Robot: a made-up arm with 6 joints. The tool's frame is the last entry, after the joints. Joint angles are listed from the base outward. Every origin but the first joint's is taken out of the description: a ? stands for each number. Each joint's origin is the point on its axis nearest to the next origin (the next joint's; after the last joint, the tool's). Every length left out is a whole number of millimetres.
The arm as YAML. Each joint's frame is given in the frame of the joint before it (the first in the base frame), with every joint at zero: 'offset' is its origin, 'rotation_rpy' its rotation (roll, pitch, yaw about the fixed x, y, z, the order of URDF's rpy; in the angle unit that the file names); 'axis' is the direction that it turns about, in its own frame. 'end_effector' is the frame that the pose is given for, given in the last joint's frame.
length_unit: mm
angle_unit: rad
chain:
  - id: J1
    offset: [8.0, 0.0, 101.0]
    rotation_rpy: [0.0, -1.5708, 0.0]
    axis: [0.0, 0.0, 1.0]
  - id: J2
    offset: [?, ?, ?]
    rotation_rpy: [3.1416, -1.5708, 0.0]
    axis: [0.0, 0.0, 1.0]
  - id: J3
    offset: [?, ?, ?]
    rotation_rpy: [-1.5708, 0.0, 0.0]
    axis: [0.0, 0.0, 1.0]
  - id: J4
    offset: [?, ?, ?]
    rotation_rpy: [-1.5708, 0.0, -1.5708]
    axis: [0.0, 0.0, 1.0]
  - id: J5
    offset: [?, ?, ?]
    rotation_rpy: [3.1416, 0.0, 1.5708]
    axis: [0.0, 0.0, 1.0]
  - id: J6
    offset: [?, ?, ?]
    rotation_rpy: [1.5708, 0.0, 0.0]
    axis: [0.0, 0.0, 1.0]
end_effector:
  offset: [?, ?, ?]
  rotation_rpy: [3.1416, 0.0, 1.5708]
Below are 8 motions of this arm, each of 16 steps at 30 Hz.
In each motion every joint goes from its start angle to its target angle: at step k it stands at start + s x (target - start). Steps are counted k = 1, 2, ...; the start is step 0. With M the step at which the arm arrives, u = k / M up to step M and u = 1 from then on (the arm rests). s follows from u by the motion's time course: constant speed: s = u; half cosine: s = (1 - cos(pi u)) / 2; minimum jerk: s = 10 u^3 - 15 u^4 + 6 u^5.
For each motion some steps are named. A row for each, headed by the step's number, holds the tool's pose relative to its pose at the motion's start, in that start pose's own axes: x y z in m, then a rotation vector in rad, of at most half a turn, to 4 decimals.
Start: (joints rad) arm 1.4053 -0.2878 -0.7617 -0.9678 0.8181 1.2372
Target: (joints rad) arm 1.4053 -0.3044 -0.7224 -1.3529 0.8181 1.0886
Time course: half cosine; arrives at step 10
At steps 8, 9, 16:
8: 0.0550 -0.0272 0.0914 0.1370 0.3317 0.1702
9: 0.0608 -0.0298 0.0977 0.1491 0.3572 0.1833
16: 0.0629 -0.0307 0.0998 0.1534 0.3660 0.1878

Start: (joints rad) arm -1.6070 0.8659 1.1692 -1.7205 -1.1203 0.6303
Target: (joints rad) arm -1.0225 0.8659 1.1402 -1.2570 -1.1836 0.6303
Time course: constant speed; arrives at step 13
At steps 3, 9, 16:
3: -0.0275 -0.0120 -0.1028 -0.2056 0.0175 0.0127
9: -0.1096 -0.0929 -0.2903 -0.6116 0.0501 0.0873
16: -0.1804 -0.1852 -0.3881 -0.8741 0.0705 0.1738

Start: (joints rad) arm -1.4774 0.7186 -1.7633 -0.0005 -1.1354 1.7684
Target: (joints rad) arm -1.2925 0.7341 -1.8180 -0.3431 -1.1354 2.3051
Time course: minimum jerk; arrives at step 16
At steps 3, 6, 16:
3: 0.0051 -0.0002 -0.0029 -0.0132 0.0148 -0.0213
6: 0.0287 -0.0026 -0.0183 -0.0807 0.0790 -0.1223
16: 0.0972 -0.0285 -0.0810 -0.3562 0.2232 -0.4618

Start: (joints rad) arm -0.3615 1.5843 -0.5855 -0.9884 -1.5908 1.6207
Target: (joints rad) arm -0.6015 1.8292 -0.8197 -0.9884 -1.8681 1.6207
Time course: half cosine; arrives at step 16
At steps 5, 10, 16:
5: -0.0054 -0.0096 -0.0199 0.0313 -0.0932 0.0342
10: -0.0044 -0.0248 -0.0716 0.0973 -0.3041 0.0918
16: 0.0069 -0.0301 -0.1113 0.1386 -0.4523 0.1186

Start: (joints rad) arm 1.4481 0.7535 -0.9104 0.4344 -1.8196 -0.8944
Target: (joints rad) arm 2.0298 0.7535 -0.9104 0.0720 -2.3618 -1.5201
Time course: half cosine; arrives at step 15
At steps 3, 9, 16:
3: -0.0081 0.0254 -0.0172 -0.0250 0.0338 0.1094
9: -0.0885 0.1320 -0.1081 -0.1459 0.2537 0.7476
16: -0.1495 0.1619 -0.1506 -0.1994 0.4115 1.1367

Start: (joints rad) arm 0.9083 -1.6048 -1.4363 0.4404 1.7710 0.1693
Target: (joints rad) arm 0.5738 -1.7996 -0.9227 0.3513 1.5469 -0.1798
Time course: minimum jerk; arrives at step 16
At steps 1, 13, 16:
1: -0.0009 0.0001 0.0000 0.0002 -0.0002 0.0011
13: -0.3629 0.0675 0.0020 0.0281 -0.1525 0.4630
16: -0.3807 0.0715 0.0016 0.0260 -0.1644 0.4850

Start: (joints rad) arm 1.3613 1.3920 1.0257 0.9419 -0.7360 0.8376
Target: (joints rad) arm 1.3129 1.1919 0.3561 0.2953 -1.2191 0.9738
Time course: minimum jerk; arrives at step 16
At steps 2, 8, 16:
2: -0.0052 -0.0002 -0.0004 -0.0006 0.0005 0.0079
8: -0.1567 -0.0253 -0.0168 -0.0320 0.0382 0.2467
16: -0.2991 -0.0897 -0.0313 -0.0931 0.1219 0.4884

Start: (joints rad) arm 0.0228 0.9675 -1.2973 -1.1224 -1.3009 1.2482
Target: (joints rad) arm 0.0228 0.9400 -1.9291 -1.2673 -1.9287 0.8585
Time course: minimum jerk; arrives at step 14
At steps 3, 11, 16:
3: -0.0150 -0.0005 -0.0285 -0.0512 -0.0157 0.0351
11: -0.2190 -0.1814 -0.3450 -0.6833 -0.0976 0.5811
16: -0.2350 -0.2094 -0.3629 -0.7328 -0.0951 0.6329

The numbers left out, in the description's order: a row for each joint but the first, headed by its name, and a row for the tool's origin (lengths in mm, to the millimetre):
J2: 11.0 362.0 0.0
J3: 337.0 -57.0 0.0
J4: -235.0 151.0 0.0
J5: 81.0 -63.0 0.0
J6: 256.0 134.0 0.0
tool: 196.0 48.0 0.0

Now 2 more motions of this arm.
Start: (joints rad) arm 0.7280 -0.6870 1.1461 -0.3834 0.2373 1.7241
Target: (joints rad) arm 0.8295 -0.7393 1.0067 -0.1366 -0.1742 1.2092
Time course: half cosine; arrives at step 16
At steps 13, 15, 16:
13: -0.1213 -0.0618 -0.2497 -0.1343 -0.6757 0.4700
15: -0.1224 -0.0691 -0.2752 -0.1590 -0.7292 0.5065
16: -0.1225 -0.0700 -0.2785 -0.1624 -0.7360 0.5111

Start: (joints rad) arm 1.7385 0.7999 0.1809 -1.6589 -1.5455 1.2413
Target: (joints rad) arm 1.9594 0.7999 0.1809 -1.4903 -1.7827 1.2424
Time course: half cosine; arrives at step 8
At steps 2, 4, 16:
2: -0.0049 -0.0018 -0.0338 -0.0486 -0.0696 0.0019
4: -0.0101 -0.0136 -0.1167 -0.1654 -0.2378 0.0124
16: -0.0014 -0.0481 -0.2331 -0.3285 -0.4757 0.0412

